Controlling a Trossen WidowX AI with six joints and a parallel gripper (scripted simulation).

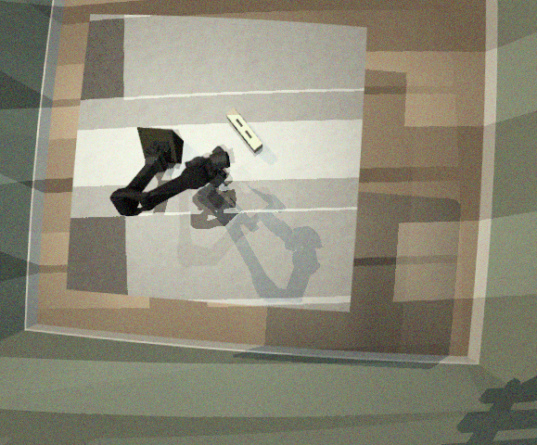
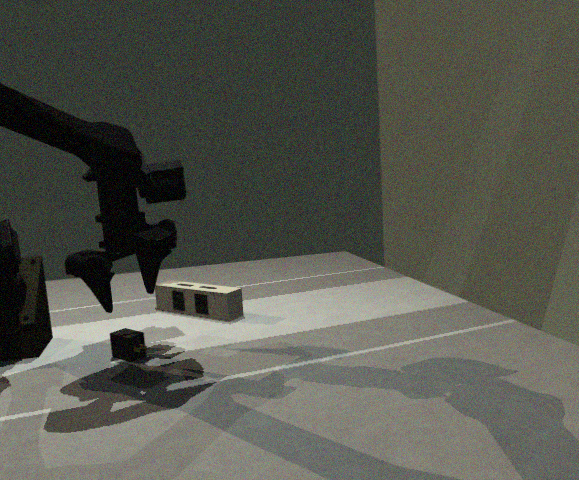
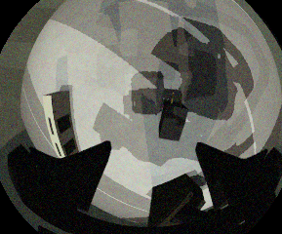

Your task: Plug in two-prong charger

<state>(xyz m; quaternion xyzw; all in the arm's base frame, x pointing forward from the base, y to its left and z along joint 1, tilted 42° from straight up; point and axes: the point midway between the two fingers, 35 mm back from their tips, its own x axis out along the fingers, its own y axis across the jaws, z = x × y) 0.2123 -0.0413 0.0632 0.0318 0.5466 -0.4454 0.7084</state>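
Now: gripper tip 30 mm to the left of the two-prong charger and 60 mm above it.
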